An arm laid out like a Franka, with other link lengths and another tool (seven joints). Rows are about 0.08 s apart.
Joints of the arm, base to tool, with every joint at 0 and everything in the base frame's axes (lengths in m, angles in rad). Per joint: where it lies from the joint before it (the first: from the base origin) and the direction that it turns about. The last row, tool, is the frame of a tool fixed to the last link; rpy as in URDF.
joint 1: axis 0 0 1 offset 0 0 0.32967
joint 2: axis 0 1 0 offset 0 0 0
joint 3: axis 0 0 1 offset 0 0 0.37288
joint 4: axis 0 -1 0 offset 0.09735 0 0
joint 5: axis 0 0 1 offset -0.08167 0 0.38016
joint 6: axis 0 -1 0 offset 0 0 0
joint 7: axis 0 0 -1 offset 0.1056 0 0
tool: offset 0.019 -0.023 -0.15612 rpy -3.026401 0 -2.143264
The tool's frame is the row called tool.
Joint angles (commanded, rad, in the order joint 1, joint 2, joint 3, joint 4, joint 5, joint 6, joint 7), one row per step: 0.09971, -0.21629, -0.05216, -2.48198, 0.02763, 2.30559, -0.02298; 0.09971, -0.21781, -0.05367, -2.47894, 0.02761, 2.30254, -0.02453; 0.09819, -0.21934, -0.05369, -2.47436, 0.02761, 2.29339, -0.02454; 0.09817, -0.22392, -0.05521, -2.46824, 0.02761, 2.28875, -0.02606; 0.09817, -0.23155, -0.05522, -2.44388, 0.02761, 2.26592, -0.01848; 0.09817, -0.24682, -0.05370, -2.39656, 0.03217, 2.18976, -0.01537; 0.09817, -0.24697, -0.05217, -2.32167, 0.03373, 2.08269, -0.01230; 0.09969, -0.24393, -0.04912, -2.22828, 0.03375, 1.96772, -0.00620; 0.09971, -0.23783, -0.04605, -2.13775, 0.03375, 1.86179, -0.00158; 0.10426, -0.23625, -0.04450, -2.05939, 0.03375, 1.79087, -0.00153
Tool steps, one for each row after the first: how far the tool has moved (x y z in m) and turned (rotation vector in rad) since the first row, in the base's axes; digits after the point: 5 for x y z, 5 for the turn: 0.00050, -0.00069, 0.00178, 0.00045, -0.00152, 0.00015; 0.00055, -0.00141, 0.00351, 0.00055, 0.00152, -0.00113; 0.00161, -0.00211, 0.00805, 0.00143, -0.00453, -0.00103; 0.00527, -0.00211, 0.02053, 0.00298, -0.01339, -0.00813; 0.00669, -0.00091, 0.04115, 0.00791, 0.00053, -0.01018; 0.01112, 0.00049, 0.06460, 0.00911, 0.03269, -0.00926; 0.01691, 0.00334, 0.09561, 0.00854, 0.05743, -0.00727; 0.02097, 0.00540, 0.12542, 0.00742, 0.07897, -0.00550; 0.02486, 0.00888, 0.15587, 0.00770, 0.07309, 0.00276
